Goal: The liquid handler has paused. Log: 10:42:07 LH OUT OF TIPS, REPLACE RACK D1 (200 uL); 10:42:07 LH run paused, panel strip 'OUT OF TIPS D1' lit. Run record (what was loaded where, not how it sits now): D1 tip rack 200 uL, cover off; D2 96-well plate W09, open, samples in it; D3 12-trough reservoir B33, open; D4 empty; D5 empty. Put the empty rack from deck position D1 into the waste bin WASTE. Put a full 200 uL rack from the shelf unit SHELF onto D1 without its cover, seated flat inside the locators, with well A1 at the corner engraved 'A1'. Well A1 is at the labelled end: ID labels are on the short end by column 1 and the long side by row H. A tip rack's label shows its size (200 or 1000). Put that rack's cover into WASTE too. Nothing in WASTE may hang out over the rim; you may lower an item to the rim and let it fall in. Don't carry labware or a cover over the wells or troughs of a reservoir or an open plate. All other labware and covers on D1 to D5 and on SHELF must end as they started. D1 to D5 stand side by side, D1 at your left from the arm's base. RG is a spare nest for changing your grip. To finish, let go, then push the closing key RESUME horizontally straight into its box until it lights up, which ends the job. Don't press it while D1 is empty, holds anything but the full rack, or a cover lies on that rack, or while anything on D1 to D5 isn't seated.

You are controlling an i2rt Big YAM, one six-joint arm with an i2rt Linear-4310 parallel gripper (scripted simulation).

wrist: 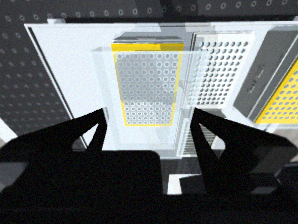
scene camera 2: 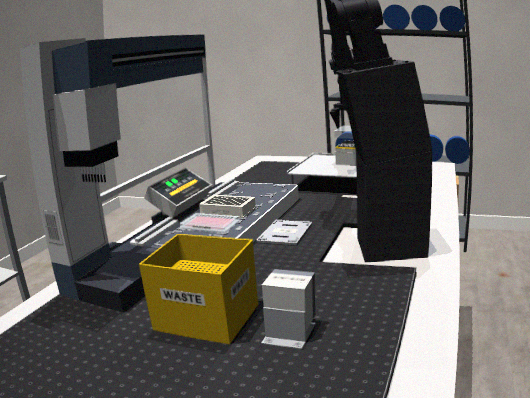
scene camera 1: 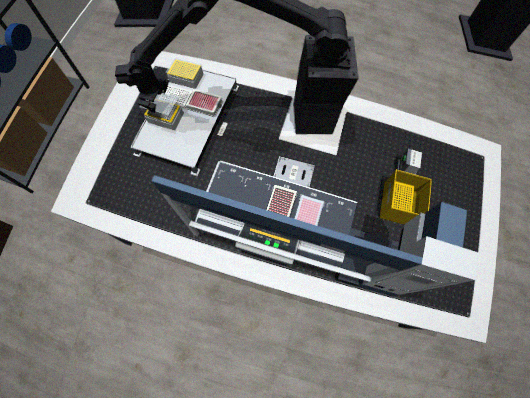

yellow waste bin: scene camera 2; scene camera 1
same spot on yellow waste bin: (scene camera 1: 422, 186) = (scene camera 2: 226, 312)
